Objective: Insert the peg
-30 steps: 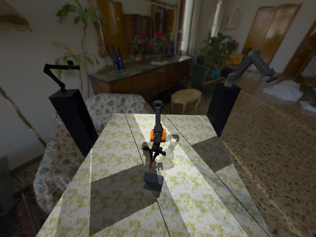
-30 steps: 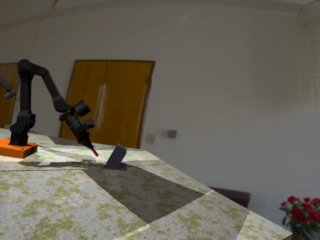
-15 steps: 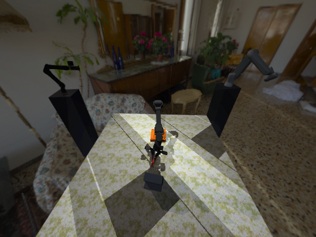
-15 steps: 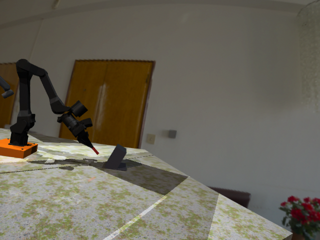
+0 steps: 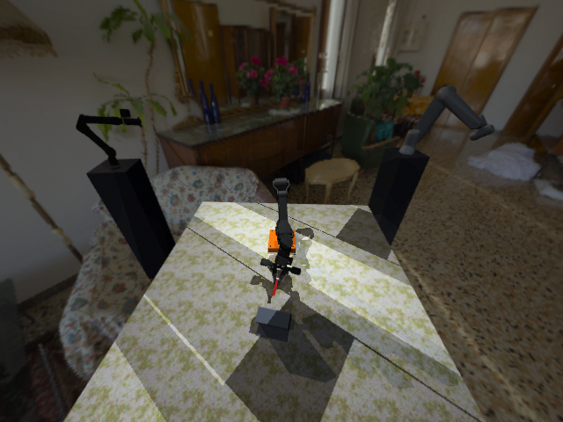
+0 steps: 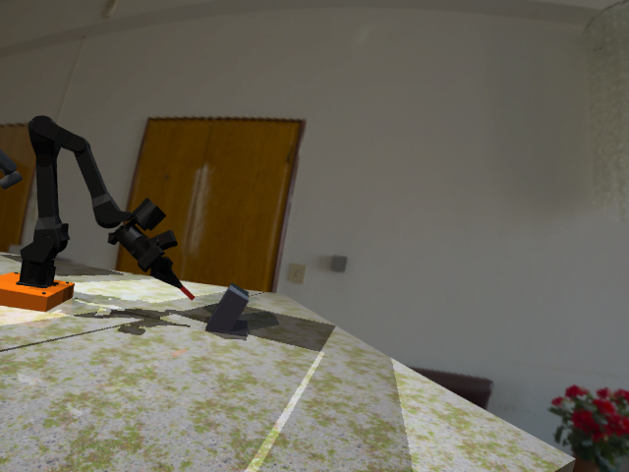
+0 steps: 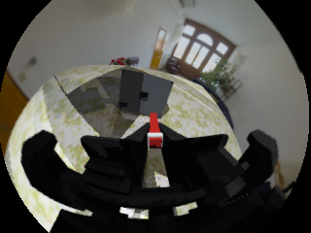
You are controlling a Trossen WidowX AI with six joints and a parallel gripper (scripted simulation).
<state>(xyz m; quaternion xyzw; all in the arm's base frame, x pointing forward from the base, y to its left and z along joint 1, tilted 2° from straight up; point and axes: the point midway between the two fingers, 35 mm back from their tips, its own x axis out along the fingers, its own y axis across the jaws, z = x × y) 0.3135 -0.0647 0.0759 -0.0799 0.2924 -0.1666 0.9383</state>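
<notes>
The dark grey sloped panel lies 120 mm ahead of my gripper tip, 40 mm below it and 20 mm to the right of it. Also, from my gripper tip: red peg (10 mm to the left, 10 mm behind, 10 mm above).
</notes>
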